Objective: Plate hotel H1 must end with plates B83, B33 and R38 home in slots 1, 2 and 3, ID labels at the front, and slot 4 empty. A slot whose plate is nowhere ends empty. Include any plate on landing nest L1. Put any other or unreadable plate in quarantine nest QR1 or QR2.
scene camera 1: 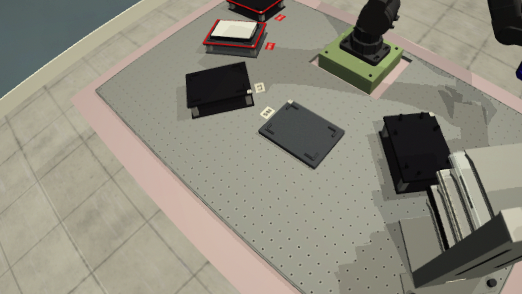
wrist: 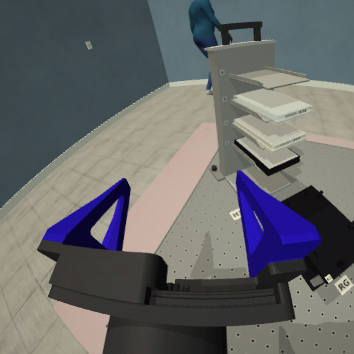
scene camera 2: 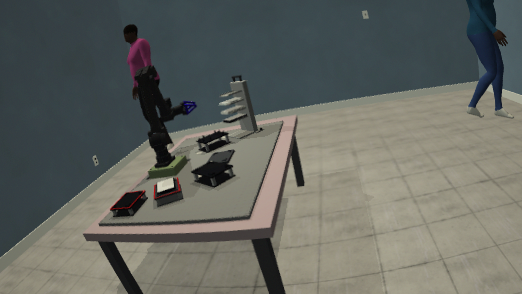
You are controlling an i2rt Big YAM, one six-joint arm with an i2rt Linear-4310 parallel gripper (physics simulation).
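Frame: origin at the arm's base, x ahead, y left, z up, level; millimetres.
Seen in the pictures: gripper, fingertip midpoint: (wrist: 179,179) (scene camera 2: 195,104); arm's base, link origin: (scene camera 1: 364,49) (scene camera 2: 165,163).
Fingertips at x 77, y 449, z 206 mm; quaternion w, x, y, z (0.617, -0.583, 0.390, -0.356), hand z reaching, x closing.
Pixels of each thing's top centre, then the offset from my fingertips to it.
- off-white plate, top centre: (scene camera 1: 475,201) (wrist: 267,124) 247 mm ahead, 48 mm right, 71 mm down
- Landing nest L1, top centre: (scene camera 1: 216,81) (scene camera 2: 210,167) 277 mm ahead, 659 mm right, 187 mm down
- black pegged RG nest, top centre: (wrist: 324,220) (scene camera 1: 422,139) (scene camera 2: 211,134) 124 mm ahead, 180 mm right, 167 mm down
- flat dark grey nest, top centre: (scene camera 1: 301,129) (scene camera 2: 219,155) 235 mm ahead, 417 mm right, 225 mm down
Plate hotel H1 (wrist: 240,55) (scene camera 2: 246,107) stands at the table's far end. In the wrist view its top shelf (wrist: 272,78), slot 4, is empty. A white plate (wrist: 272,103) lies in slot 3, an off-white plate (wrist: 270,131) in slot 2 and a black-rimmed plate (wrist: 270,152) in slot 1. Marks on their fronts are too small to read. Landing nest L1 (scene camera 1: 220,86) (scene camera 2: 214,171) is empty. A white plate (scene camera 1: 234,29) (scene camera 2: 166,184) lies on one red-rimmed quarantine nest; the other nest (scene camera 1: 255,5) (scene camera 2: 128,201) looks empty. My gripper (wrist: 179,179) (scene camera 2: 190,107) is open and empty, raised before the hotel.
The black pegged RG nest (scene camera 1: 417,145) (wrist: 320,220) stands close to the hotel. A flat dark grey nest (scene camera 1: 301,134) lies mid-table. The green arm base (scene camera 1: 360,62) is at the table's side. A person in pink (scene camera 2: 142,57) and one in teal (wrist: 202,22) stand beyond the table.
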